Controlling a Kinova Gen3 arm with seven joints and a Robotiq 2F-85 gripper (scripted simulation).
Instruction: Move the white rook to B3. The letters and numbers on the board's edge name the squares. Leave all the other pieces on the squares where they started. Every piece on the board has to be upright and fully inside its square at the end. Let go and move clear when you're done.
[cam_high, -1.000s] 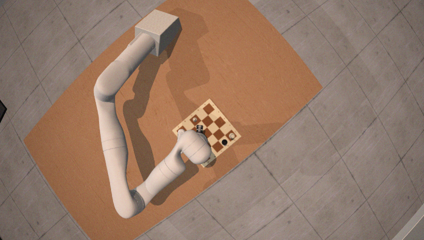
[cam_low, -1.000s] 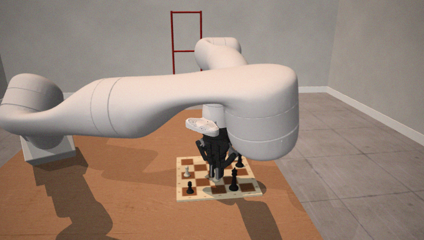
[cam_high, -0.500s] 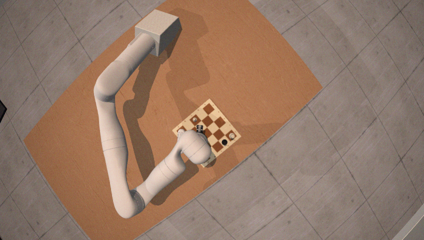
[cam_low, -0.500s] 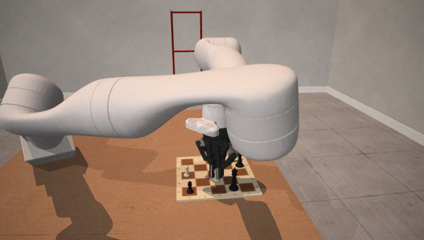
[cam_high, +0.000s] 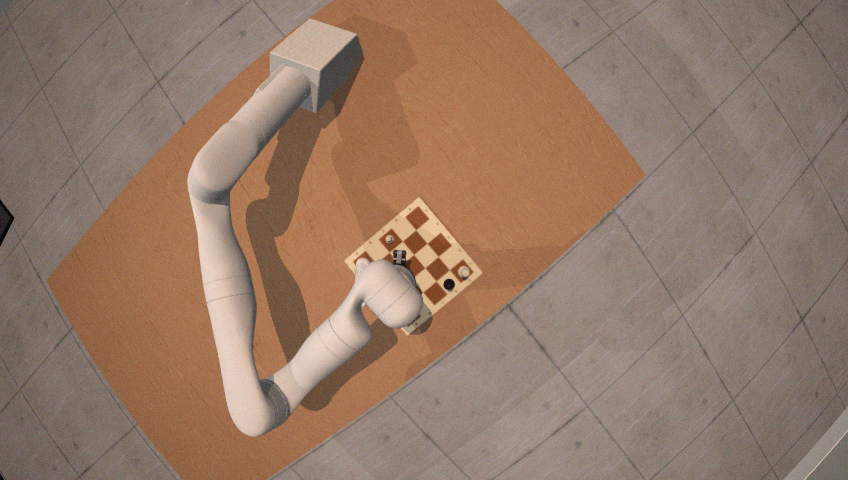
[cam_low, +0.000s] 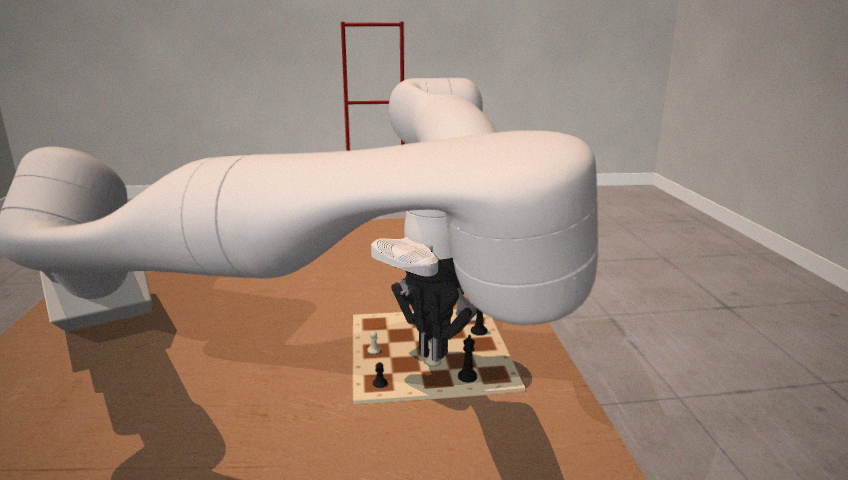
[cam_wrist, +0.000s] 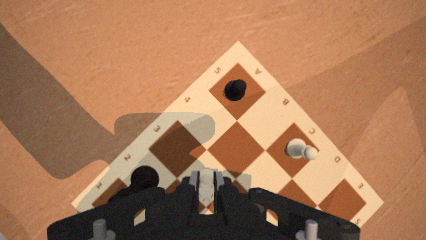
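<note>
My hand is 10 mm above the white rook. Also, from my hand: small chessboard (40 mm to the left, 30 mm below, 10 mm ahead); then black pawn (80 mm behind, 20 mm to the right, 20 mm below); then tall black piece (50 mm to the right, 30 mm ahead).
</note>
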